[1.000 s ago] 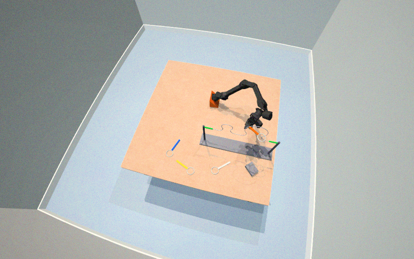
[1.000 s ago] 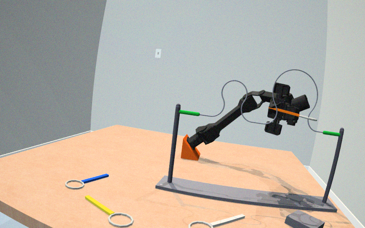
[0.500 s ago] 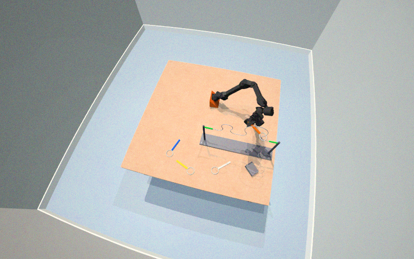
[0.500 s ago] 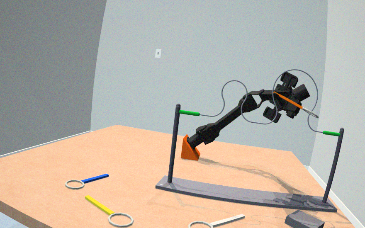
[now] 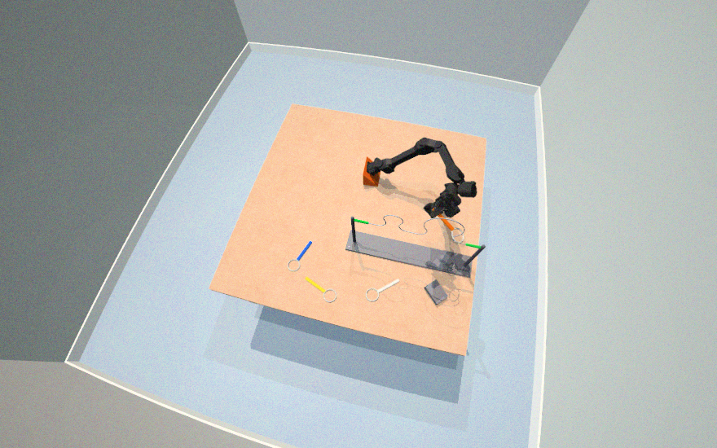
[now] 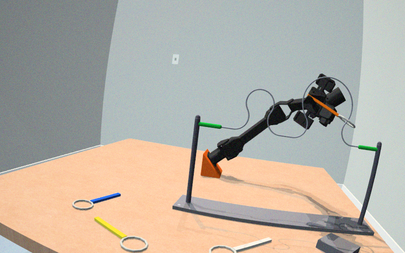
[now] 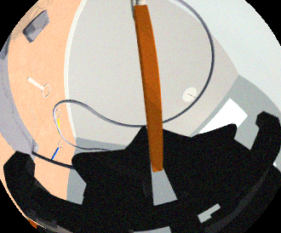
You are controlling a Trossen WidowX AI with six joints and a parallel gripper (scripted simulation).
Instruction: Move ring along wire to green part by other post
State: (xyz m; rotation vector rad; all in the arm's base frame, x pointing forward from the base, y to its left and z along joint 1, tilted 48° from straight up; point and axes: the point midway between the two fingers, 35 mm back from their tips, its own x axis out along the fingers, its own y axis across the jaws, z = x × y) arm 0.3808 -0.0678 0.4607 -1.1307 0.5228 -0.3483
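My gripper tip is now 2 cm short of the orange-handled ring, 8 cm to the right of it and 4 cm above it. The rest, counted from my gripper tip: yellow-handled ring (25 cm ahead, 45 cm to the right, 39 cm below); then grey block (21 cm ahead, 10 cm to the left, 38 cm below); then white-handled ring (22 cm ahead, 17 cm to the right, 39 cm below).
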